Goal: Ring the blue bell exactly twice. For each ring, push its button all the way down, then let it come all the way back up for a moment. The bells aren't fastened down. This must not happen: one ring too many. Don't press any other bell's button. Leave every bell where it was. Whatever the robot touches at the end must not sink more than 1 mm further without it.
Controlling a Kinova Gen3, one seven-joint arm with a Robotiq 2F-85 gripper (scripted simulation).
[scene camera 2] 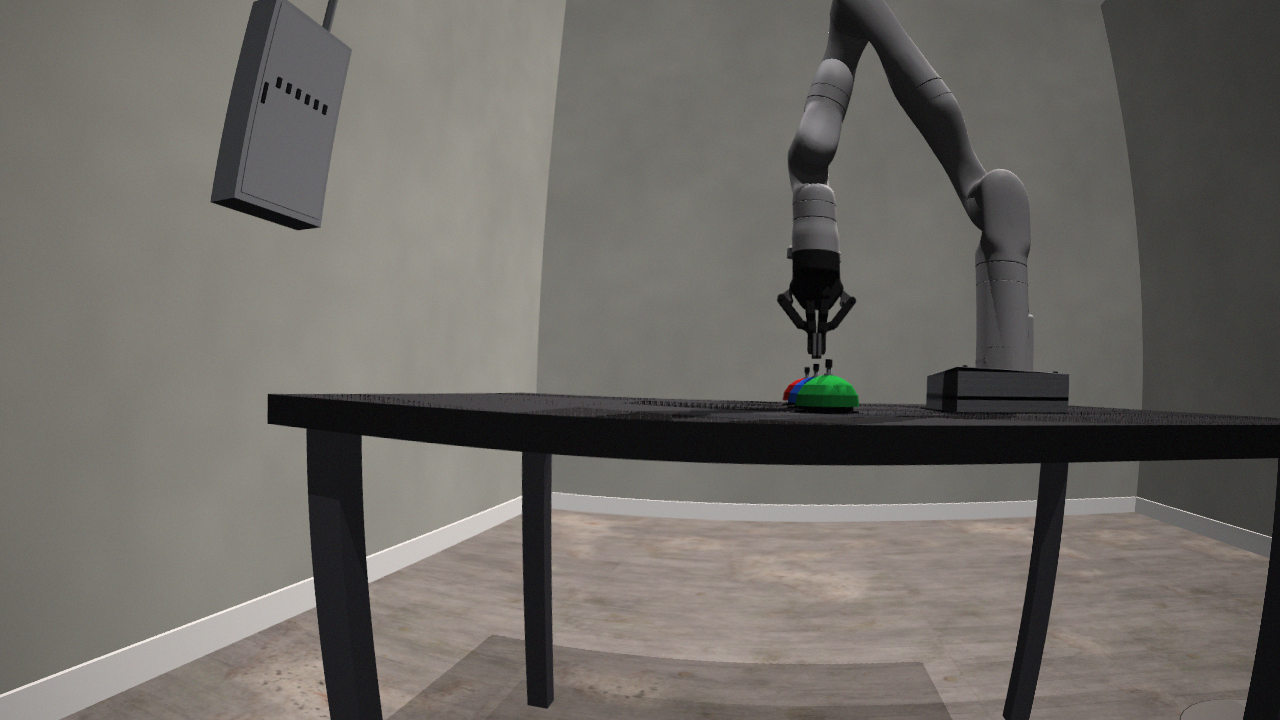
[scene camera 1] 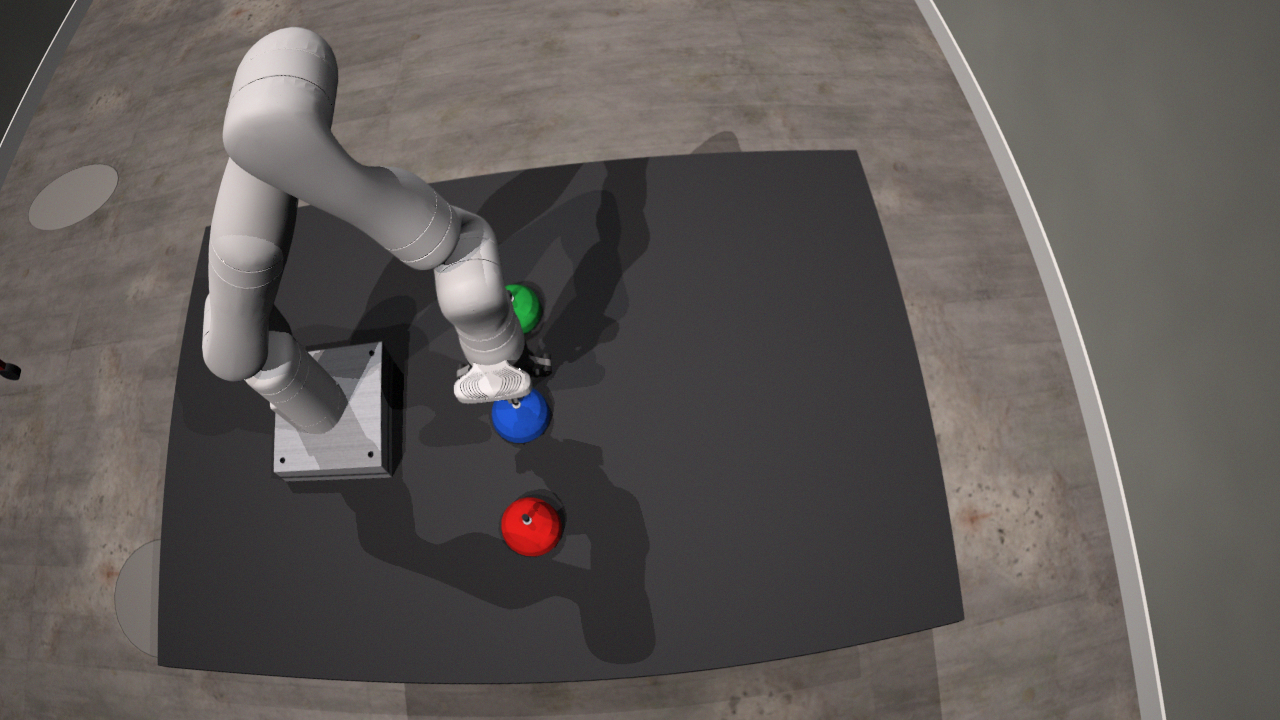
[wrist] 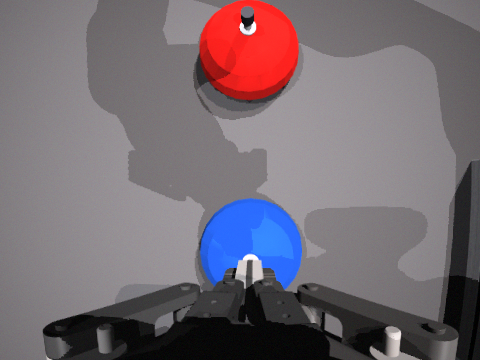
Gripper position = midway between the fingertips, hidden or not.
I see my gripper point(scene camera 2: 816, 358), a blue bell point(scene camera 1: 522, 422), a red bell point(scene camera 1: 537, 533) and a green bell point(scene camera 2: 829, 394).
The blue bell also shows in the wrist view point(wrist: 250, 229). The green bell shows as well in scene camera 1 point(scene camera 1: 527, 306). My gripper also shows in scene camera 1 point(scene camera 1: 513, 396) and in the wrist view point(wrist: 250, 275). The wrist view does not show the green bell: it is out of frame.
